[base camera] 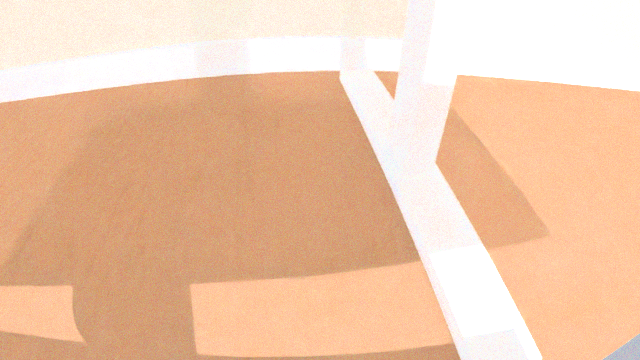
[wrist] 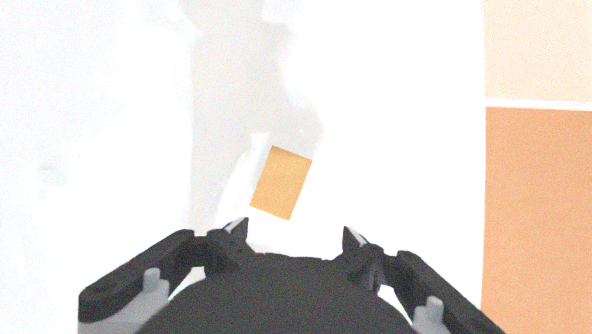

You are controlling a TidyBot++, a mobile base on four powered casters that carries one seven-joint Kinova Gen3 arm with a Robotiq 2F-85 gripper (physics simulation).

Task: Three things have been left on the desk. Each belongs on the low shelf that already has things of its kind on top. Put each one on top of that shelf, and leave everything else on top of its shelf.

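Frame: origin at the arm's base, x ahead, y up, z right, level; centimetres.
Seen in the pictures: gripper, fingertip midpoint: [wrist: 295,231].
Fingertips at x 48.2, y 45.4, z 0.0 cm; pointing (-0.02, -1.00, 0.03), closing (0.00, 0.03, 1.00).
Pixels of each thing's middle, then the offset from my fingertips to it. "pt": a spot on its surface instead. Level surfaces: height alone.
- orange-yellow block, body centre: [wrist: 282,181] dy -10.6, dx +3.3, dz -2.3 cm
- white desk top, surface height: dy -13.1 cm
- upright leg, surface spot: [base camera: 417,100] pt dy -70.4, dx +1.4, dz +16.6 cm
- orange-brown floor, surface height: dy -85.0 cm
An orange-yellow block [wrist: 281,183] rests on the white desk top [wrist: 400,150] in the wrist view, turned a little. My gripper [wrist: 295,231] is open, its two fingertips wide apart with nothing held between them. In the wrist view the block shows just beyond the fingertips, nearer the left one. The gripper does not show in the base camera view. The other two things and the low shelves cannot be made out in these views.
The white desk frame, with a floor bar [base camera: 450,220] and an upright leg [base camera: 417,100], stands ahead of the base on the orange-brown floor [base camera: 225,175] [wrist: 537,210]. A pale wall [base camera: 100,25] with a white skirting strip runs behind. Shadows lie across the desk top and floor.
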